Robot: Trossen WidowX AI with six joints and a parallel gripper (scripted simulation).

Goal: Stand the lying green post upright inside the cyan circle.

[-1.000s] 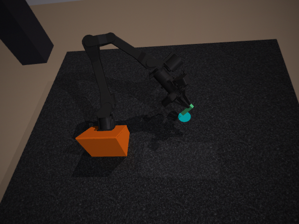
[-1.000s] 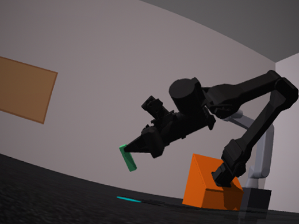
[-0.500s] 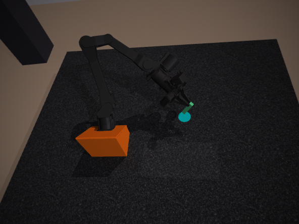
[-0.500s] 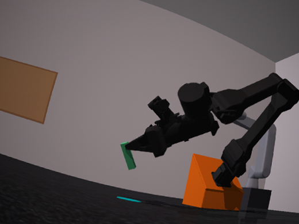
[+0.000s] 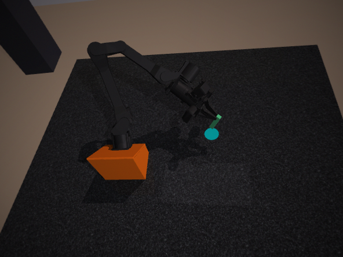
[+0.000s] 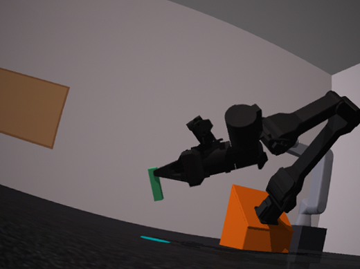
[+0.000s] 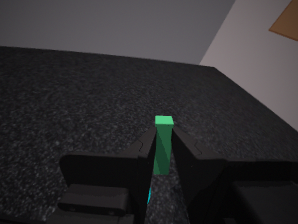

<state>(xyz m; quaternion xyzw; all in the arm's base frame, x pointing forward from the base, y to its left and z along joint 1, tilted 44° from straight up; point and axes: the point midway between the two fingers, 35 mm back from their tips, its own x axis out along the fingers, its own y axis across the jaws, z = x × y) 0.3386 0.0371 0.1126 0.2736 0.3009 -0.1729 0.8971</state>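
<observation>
Now: the cyan circle 130 mm below my gripper tip, 20 mm to the left of it and 20 mm behind it. Also, from my gripper tip: green post 20 mm below, 10 mm behind.
</observation>
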